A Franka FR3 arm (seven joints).
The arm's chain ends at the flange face. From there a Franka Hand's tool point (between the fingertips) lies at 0.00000 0.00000 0.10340 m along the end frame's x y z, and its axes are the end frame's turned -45 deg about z.
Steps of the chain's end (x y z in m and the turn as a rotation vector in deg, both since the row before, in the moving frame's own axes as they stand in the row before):
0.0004, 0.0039, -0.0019, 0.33, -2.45, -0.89
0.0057, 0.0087, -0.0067, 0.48, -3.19, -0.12
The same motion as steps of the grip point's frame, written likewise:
-0.0052, -0.0005, -0.0020, 1.97, -1.50, -0.89
-0.0056, 0.0055, -0.0069, 2.60, -1.92, -0.12

